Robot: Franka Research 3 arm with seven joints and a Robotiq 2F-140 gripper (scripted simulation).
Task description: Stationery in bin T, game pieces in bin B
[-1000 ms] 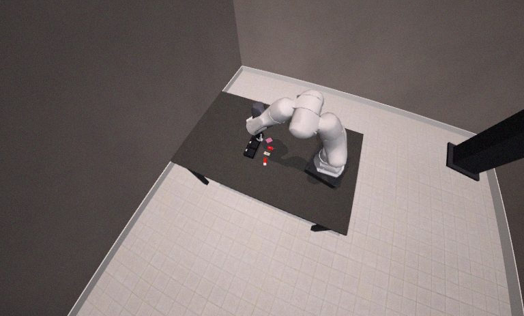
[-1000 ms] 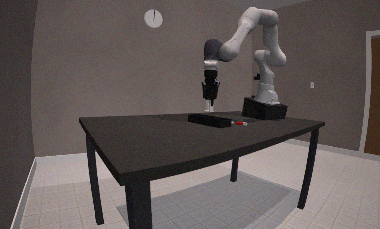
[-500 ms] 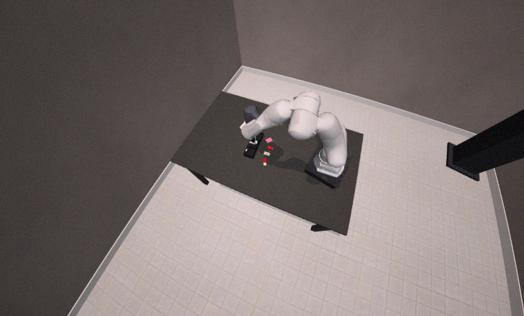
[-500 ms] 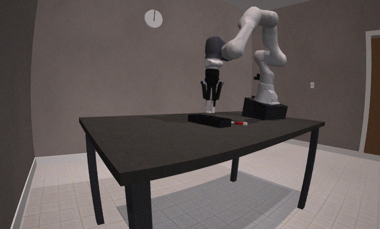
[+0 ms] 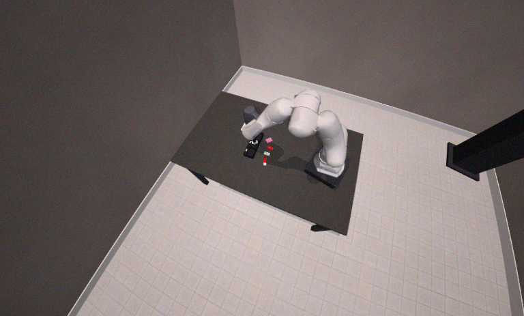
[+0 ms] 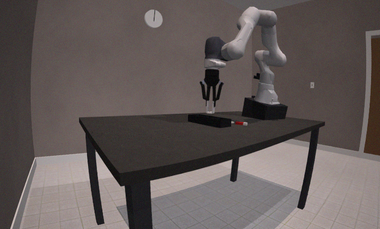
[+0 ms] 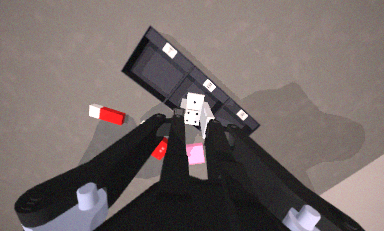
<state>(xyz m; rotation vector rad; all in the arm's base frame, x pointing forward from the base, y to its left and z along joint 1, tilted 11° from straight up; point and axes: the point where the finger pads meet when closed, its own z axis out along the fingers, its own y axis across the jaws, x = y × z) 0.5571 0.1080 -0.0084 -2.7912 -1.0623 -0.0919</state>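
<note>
My gripper is now 1 cm short of the black bin row and 7 cm above it. From my hand the other things lie so: red-and-white eraser: 16 cm behind, 9 cm to the left, 9 cm below; pink block: 8 cm behind, 11 cm to the right, 9 cm below.
</note>
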